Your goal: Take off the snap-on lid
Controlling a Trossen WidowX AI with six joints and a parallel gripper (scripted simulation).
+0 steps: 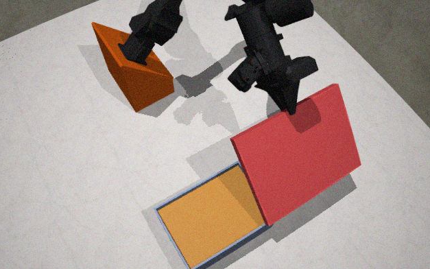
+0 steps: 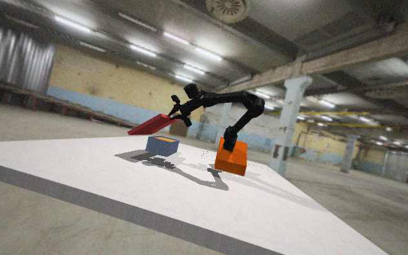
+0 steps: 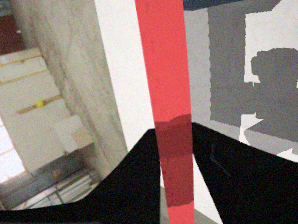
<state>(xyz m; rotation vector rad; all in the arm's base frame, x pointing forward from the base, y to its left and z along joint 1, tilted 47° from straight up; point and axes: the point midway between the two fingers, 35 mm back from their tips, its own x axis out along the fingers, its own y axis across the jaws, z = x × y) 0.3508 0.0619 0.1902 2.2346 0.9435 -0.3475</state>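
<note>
The red lid lies 7 cm ahead of my gripper tip and 5 cm below it. The rest, counted from my gripper tip: storage box: 6 cm ahead, 19 cm to the right, 18 cm below.
</note>
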